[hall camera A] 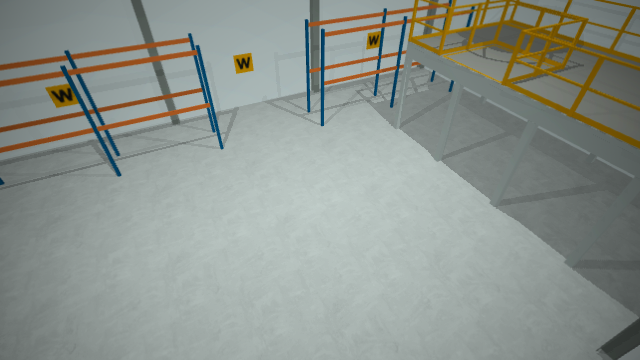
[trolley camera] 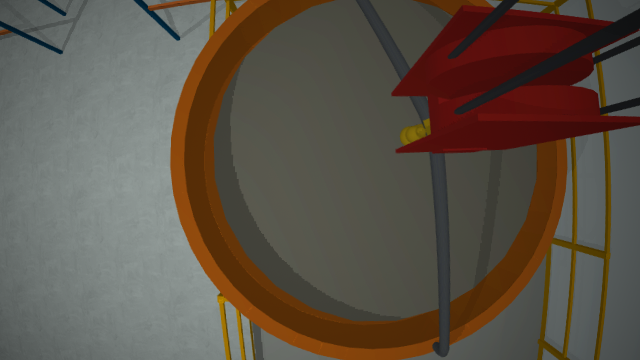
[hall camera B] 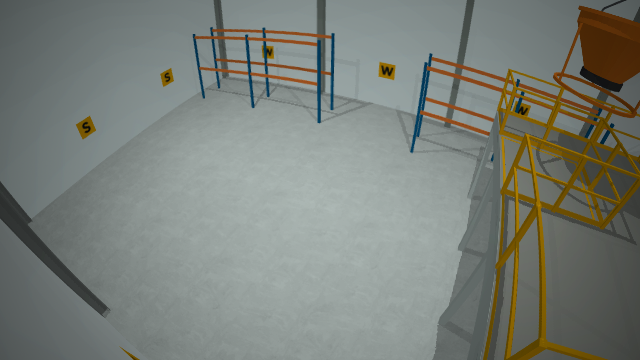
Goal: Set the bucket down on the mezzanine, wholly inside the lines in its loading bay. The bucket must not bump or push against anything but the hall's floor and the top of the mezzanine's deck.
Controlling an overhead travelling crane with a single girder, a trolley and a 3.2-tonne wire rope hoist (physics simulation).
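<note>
The orange bucket (hall camera B: 607,50) (trolley camera: 195,160) hangs upright from its grey bail. My gripper, the yellow hook (trolley camera: 415,134) under the red block, is on the bail and carries the bucket. In hall camera B its base ring is in the air and overlaps the mezzanine's far railings in the picture; the exact gap is hard to judge. The bucket does not show in hall camera A, but its shadow falls on the mezzanine deck (hall camera B: 590,280). A thin yellow bay line (hall camera A: 473,68) runs along the deck's open edge. In the trolley camera the bucket hides most of the bay.
Yellow railings (hall camera A: 590,87) (hall camera B: 540,275) (trolley camera: 575,200) stand along the deck on both sides of the bay opening and on its far side. A railed yellow frame (hall camera A: 555,30) stands by the bay. Blue and orange racks (hall camera A: 322,75) (hall camera B: 319,80) stand by the W wall.
</note>
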